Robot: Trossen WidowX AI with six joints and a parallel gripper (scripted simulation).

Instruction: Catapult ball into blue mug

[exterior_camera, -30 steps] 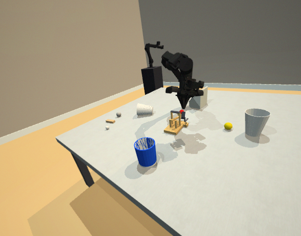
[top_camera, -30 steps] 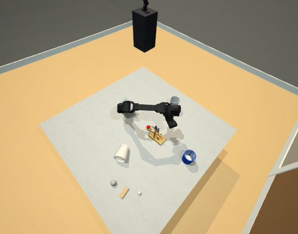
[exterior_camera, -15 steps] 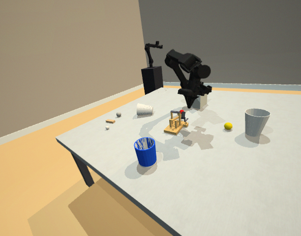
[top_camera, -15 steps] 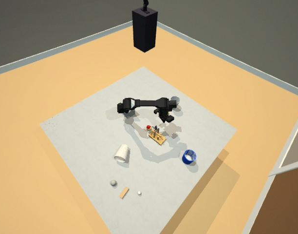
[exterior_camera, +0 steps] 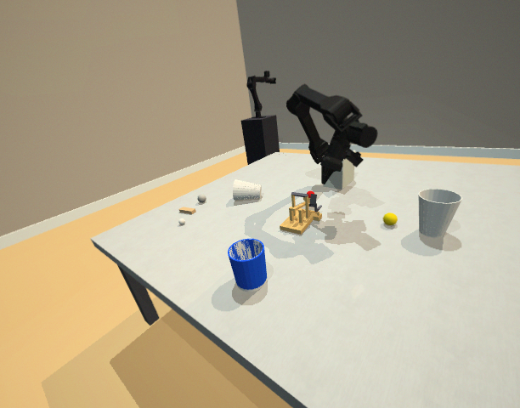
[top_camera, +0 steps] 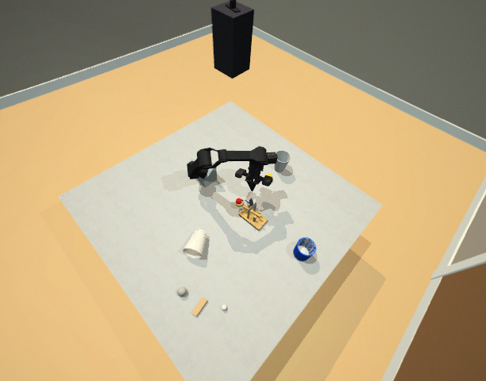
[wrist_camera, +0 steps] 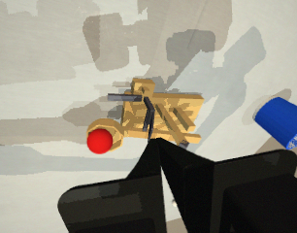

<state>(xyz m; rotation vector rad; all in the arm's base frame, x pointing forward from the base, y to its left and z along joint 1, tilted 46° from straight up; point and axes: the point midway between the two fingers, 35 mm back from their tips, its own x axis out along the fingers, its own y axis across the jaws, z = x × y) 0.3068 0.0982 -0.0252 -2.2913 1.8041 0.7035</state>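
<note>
Now: gripper tip 7 cm above the red ball, 6 cm to the left of it and 3 cm past it. Also, from my gripper tip: yellow ball 21 cm to the left, 11 cm below, 3 cm behind; then wooden catapult 8 cm below, 4 cm to the right, 4 cm ahead; then blue mug 38 cm ahead, 10 cm below, 4 cm to the right.
</note>
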